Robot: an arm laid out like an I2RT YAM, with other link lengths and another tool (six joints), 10 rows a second.
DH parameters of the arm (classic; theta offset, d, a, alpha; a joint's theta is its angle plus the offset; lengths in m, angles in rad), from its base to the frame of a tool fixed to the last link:
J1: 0 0.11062 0.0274 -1.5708
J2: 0 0 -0.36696 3.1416
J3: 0.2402 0 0.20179 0
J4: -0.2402 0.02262 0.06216 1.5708
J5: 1.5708 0.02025 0 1.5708
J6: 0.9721 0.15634 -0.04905 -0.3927
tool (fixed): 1.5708 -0.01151 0 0
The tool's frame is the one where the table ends.
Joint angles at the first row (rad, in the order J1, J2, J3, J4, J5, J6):
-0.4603, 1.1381, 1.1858, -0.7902, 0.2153, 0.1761
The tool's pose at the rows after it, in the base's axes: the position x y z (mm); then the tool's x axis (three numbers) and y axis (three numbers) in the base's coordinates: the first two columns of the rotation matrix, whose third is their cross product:
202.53 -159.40 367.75 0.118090 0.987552 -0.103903 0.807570 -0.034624 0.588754
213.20 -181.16 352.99 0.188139 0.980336 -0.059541 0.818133 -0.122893 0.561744
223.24 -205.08 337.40 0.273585 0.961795 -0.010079 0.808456 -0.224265 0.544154
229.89 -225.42 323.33 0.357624 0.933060 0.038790 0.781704 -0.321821 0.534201
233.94 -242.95 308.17 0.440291 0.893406 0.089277 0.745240 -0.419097 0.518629
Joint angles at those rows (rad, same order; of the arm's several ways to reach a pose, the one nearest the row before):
-0.5114, 1.1992, 1.1858, -0.7868, 0.2157, 0.2157
-0.5541, 1.2766, 1.1858, -0.7681, 0.2157, 0.2585
-0.5945, 1.3571, 1.1858, -0.7387, 0.2157, 0.3218
-0.6247, 1.4239, 1.1858, -0.7128, 0.2157, 0.3965
-0.6483, 1.4853, 1.1858, -0.6964, 0.2157, 0.4797

